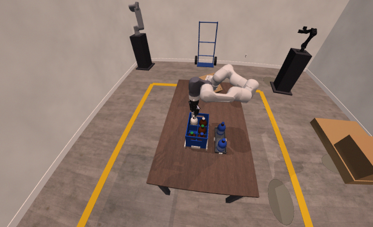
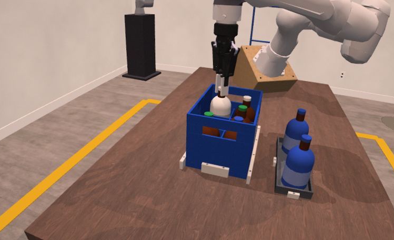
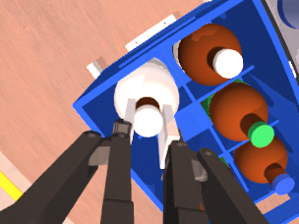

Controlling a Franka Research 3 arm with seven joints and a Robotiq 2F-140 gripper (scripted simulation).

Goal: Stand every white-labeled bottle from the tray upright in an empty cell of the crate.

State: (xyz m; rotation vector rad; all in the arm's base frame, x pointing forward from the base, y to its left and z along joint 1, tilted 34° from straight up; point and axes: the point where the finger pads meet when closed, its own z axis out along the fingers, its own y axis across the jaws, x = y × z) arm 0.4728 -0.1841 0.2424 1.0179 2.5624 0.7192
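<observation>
Now: hand 9 cm above the white-labeled bottle. Also, from my hand: blue-labeled bottle 29 cm to the left, 18 cm ahead, 11 cm below; then blue crate 11 cm below, 8 cm ahead, 5 cm to the left.
</observation>
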